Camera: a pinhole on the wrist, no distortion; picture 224 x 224 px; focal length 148.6 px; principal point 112.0 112.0 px. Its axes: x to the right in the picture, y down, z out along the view. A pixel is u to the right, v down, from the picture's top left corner.
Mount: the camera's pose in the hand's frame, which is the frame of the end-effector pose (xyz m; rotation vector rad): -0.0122 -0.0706 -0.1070 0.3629 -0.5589 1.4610
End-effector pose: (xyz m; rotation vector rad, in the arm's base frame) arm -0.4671 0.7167 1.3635 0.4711 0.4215 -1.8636
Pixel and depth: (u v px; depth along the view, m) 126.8 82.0 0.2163
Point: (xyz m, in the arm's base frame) -0.6446 0.7281 1.4478
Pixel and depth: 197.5 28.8 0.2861
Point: -0.6300 0.5436 1.5161
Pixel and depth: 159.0 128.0 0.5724
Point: -0.6946 0.6796 1.8459
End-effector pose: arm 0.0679 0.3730 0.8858 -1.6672 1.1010 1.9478
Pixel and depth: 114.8 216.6 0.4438
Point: 0.2029 0.8054 1.1551
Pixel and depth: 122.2 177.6 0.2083
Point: 0.1736 0.5535 0.9556
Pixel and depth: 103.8 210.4 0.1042
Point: 0.2010 0.4509 0.9334
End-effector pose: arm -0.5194 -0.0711 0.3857 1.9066 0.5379 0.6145
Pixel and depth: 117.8 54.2 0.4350
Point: -0.2992 -0.0837 0.0178
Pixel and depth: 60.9 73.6 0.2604
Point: -0.4933 0.0086 0.0953
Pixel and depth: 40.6 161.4 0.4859
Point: -0.6630 -0.1213 -0.1844
